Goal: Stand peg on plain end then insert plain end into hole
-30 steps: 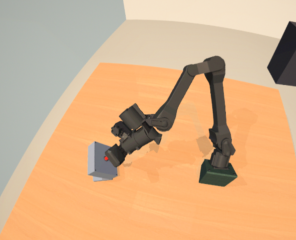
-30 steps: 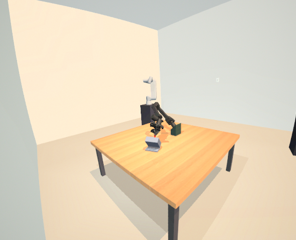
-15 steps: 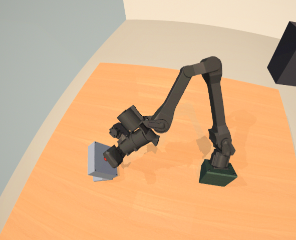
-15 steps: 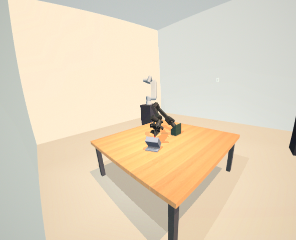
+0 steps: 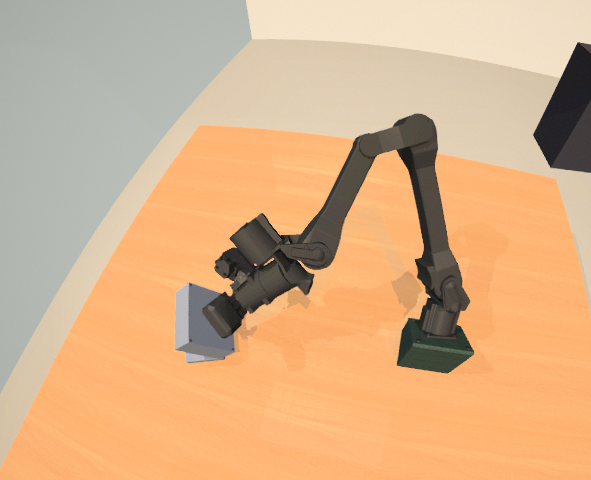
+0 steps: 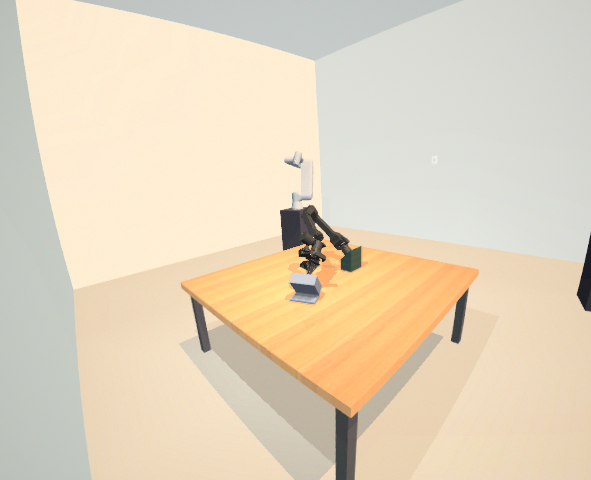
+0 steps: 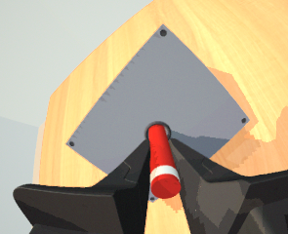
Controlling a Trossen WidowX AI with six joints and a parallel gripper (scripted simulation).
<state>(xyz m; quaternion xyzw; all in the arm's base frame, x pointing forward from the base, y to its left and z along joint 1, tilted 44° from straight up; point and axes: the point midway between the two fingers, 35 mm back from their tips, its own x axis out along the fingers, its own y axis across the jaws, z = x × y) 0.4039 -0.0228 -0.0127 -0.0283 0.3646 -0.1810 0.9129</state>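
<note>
My gripper tip is 4 cm short of the grey sloped panel, 1 cm to the right of it and 3 cm above it. Round my gripper tip: red peg: 1 cm behind, 1 cm above.
</note>
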